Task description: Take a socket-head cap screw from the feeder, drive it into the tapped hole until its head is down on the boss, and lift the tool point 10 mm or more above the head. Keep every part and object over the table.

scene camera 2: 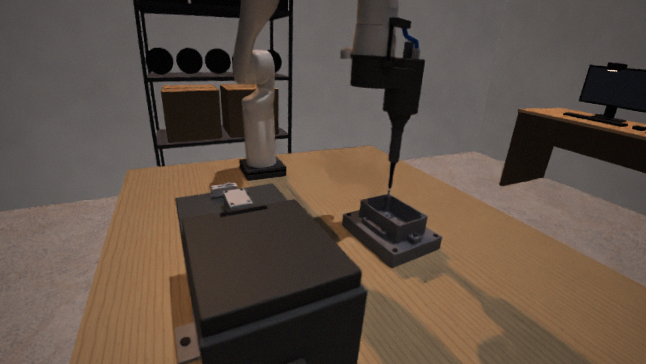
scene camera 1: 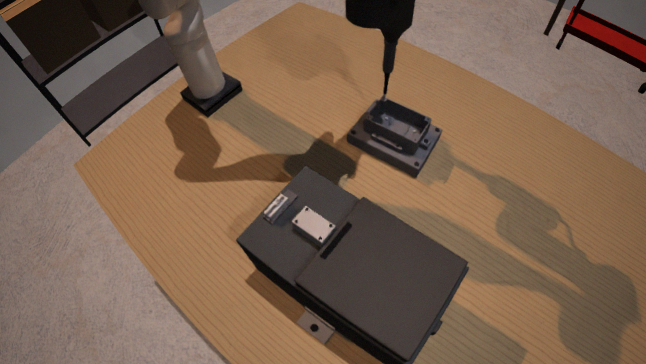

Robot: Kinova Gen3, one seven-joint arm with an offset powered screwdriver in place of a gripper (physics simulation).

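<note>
The dark housing is an open box on a flat base plate. A small bright cap screw stands upright at the housing's far left corner, its head above the rim. My screwdriver tip points down onto it, at or very close to the head; contact is too small to tell. The tool has no fingers. The dark feeder stands nearer the cameras, with a silver screw rail on its low deck.
A light plate with corner holes lies on the feeder deck. A tab juts from the feeder's side. The arm base stands at the back of the table. A shelf, a desk and a red cart stand beyond the table.
</note>
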